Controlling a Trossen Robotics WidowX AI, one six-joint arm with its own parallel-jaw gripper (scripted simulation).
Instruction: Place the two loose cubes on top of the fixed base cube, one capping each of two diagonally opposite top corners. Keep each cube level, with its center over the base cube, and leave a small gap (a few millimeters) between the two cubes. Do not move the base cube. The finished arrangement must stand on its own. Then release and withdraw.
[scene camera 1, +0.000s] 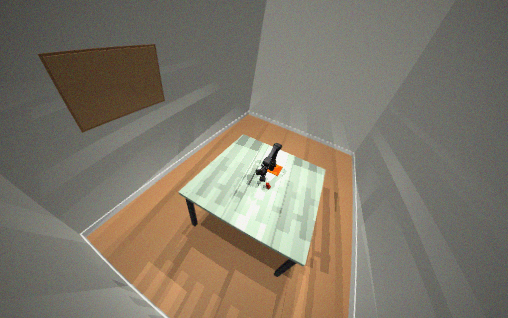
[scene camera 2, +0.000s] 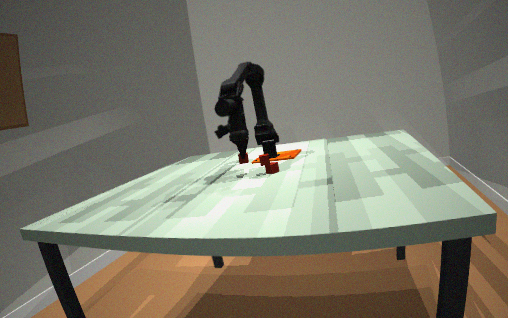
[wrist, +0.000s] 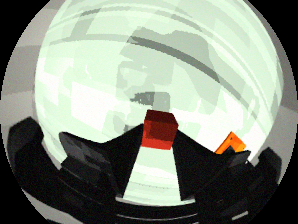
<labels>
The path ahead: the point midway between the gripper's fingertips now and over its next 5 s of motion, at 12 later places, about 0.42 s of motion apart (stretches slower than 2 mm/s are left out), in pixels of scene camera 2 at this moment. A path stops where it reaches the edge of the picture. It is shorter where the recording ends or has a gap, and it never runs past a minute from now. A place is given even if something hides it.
My gripper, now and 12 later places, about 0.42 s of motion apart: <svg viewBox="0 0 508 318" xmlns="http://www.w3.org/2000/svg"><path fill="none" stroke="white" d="M243 157L242 152L241 146L241 141L247 140L257 140L268 139L273 143L274 147L275 149L276 155L276 156L276 156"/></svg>
</labels>
